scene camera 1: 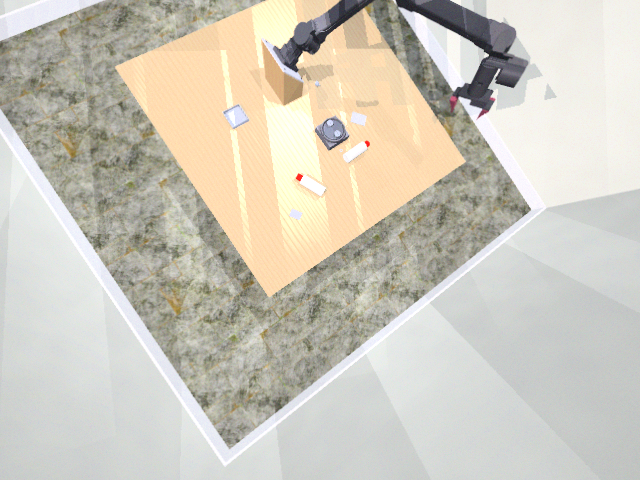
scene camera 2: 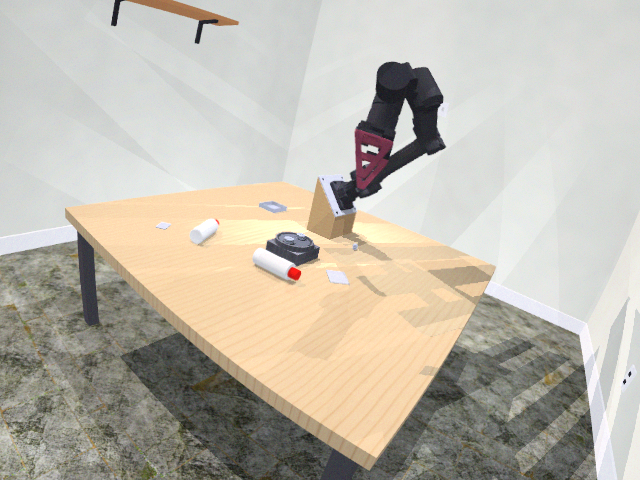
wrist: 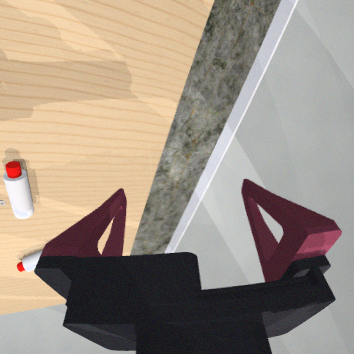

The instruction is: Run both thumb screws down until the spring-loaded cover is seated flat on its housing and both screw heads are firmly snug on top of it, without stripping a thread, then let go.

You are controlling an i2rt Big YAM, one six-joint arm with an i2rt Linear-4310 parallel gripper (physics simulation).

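Seen in the pictures: gripper, between the fingertips: [scene camera 1: 464,115] [scene camera 2: 360,183] [wrist: 183,189]; arm's base, origin of its link: [scene camera 1: 285,61] [scene camera 2: 340,195].
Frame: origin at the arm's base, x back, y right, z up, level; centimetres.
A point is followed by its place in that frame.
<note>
A dark square housing [scene camera 1: 330,146] {x -39.9, y -1.7, z -11.6 cm} [scene camera 2: 305,256] {x -35.1, y -13.4, z -12.9 cm} rests on the table. Its round dark cover [scene camera 1: 326,130] {x -32.5, y -3.8, z -10.2 cm} [scene camera 2: 306,243] {x -32.1, y -10.8, z -10.1 cm} is on top. Two light screw heads show on the cover, one screw head [scene camera 1: 329,122] {x -30.2, y -6.7, z -8.8 cm} [scene camera 2: 301,236] {x -31.4, y -7.8, z -9.0 cm} nearer the arm's base and the other screw head [scene camera 1: 337,133] {x -36.9, y -7.2, z -8.9 cm} [scene camera 2: 289,239] {x -37.7, y -8.0, z -8.9 cm} farther from it. Whether the cover lies flat, or a gap remains under the heads, is too small to tell. My gripper [scene camera 1: 466,113] {x -65.4, y -42.0, z 20.8 cm} [wrist: 183,189] {x -65.4, y -42.0, z 20.8 cm} is open and empty, high up and well to the side of the housing, beyond the table edge in scene camera 1. The housing does not show in the wrist view.
A white red-capped bottle [scene camera 1: 356,151] {x -48.9, y -11.5, z -10.5 cm} [scene camera 2: 272,263] {x -50.3, y -13.2, z -11.8 cm} [wrist: 19,195] {x -48.7, y -13.7, z -10.5 cm} lies beside the housing; another bottle [scene camera 1: 311,184] {x -51.9, y 17.4, z -10.6 cm} [scene camera 2: 204,230] {x -54.8, y 13.2, z -11.1 cm} lies farther off. Flat pale squares, a shallow tray [scene camera 1: 230,121] {x -4.2, y 33.7, z -15.3 cm} and a small knob [scene camera 1: 317,83] {x -7.3, y -15.1, z -13.6 cm} [scene camera 2: 355,246] {x -7.5, y -15.7, z -14.0 cm} lie around. A wooden block [scene camera 1: 281,85] {x -7.2, y 6.4, z -3.1 cm} [scene camera 2: 324,217] {x -8.9, y -0.6, z -7.9 cm} carries the arm.
</note>
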